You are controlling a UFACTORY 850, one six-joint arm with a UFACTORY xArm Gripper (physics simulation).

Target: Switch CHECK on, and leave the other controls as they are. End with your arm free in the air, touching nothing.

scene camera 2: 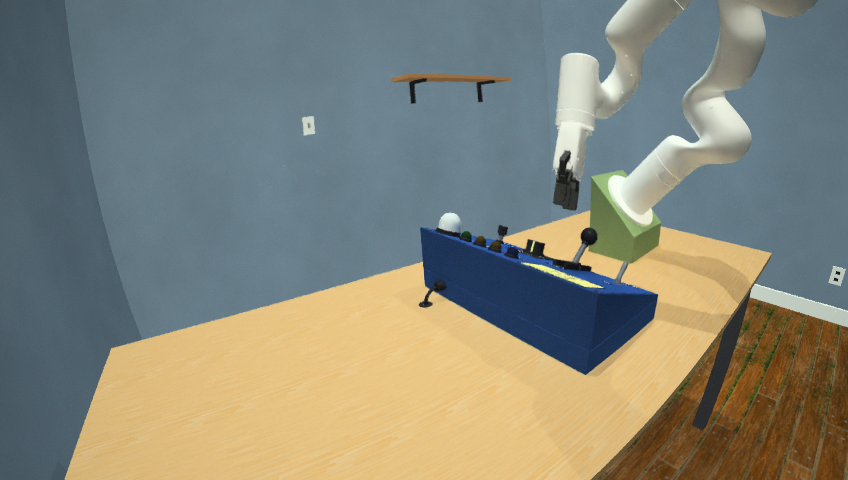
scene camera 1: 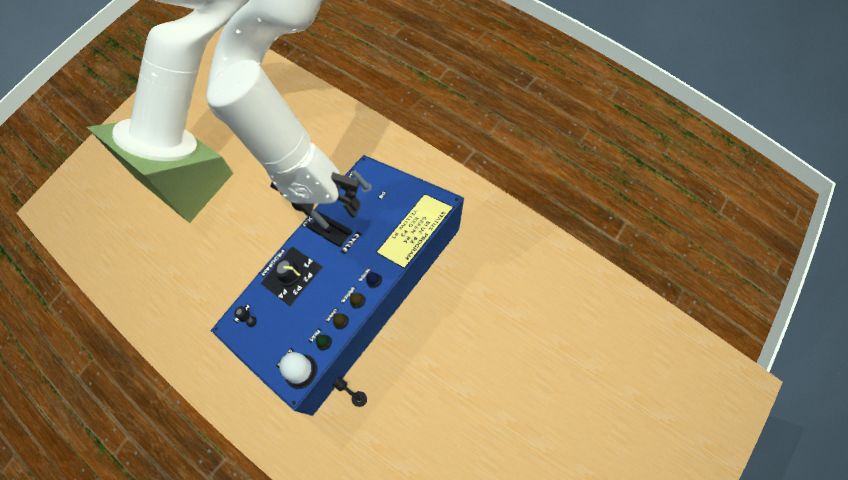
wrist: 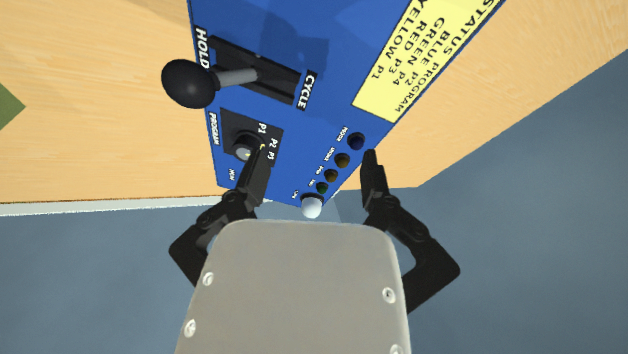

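Observation:
The blue console [scene camera 1: 255, 353] [scene camera 2: 535, 315] [wrist: 300, 125] stands on the table. Its CHECK switch [scene camera 1: 360, 180] [scene camera 2: 620, 272], a thin grey toggle, leans away from the ON label [scene camera 1: 382, 194], toward the OFF side; its other label is mostly hidden in scene camera 1. The switch does not show in the wrist view. My gripper [scene camera 1: 330, 212] [scene camera 2: 567, 205] [wrist: 313, 159] is open and empty, in the air above the console, with its fingers pointing down. In scene camera 1 it overlaps the area between the CHECK switch and the ball-topped lever [scene camera 1: 321, 220] [scene camera 2: 587, 236] [wrist: 187, 83], which leans to HOLD.
The program knob [scene camera 1: 288, 270] [scene camera 2: 535, 247] [wrist: 246, 145], a small black toggle [scene camera 1: 243, 315] [scene camera 2: 502, 230], a white dome [scene camera 1: 295, 367] [scene camera 2: 449, 223] [wrist: 311, 206] and several dark lamps are on the console. A yellow card [scene camera 1: 410, 234] [wrist: 425, 55] lies near the CHECK end. The green arm base [scene camera 1: 190, 184] [scene camera 2: 624, 231] stands behind.

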